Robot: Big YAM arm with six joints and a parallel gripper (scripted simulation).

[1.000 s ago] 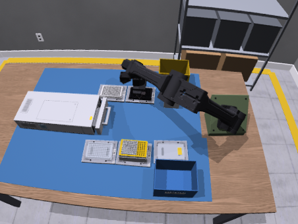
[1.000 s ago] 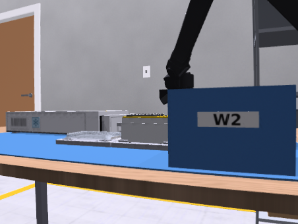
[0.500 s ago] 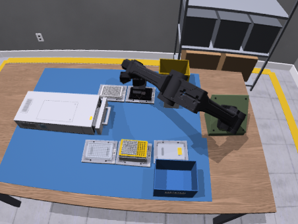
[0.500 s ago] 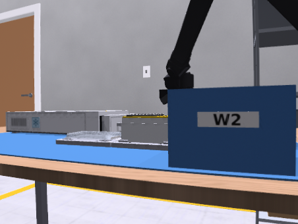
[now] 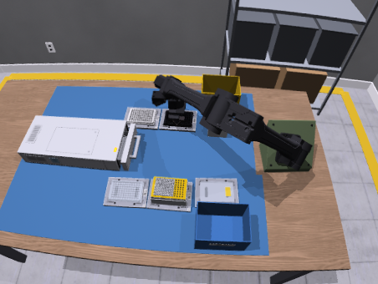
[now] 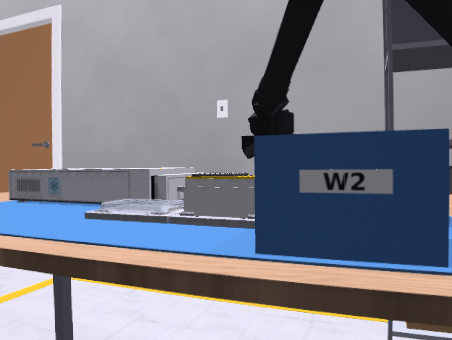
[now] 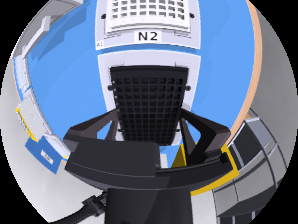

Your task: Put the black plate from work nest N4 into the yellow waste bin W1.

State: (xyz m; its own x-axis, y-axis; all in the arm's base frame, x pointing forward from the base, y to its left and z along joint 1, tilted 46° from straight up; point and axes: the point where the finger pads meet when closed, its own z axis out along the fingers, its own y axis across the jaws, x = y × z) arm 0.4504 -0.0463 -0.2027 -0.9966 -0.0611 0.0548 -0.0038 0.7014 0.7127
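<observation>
My hand is right at the black plate. From my hand the other things lie so: yellow waste bin W1 (19 cm behind, 14 cm to the right, 2 cm above); white plate (17 cm ahead); nest (2 cm below).
</observation>
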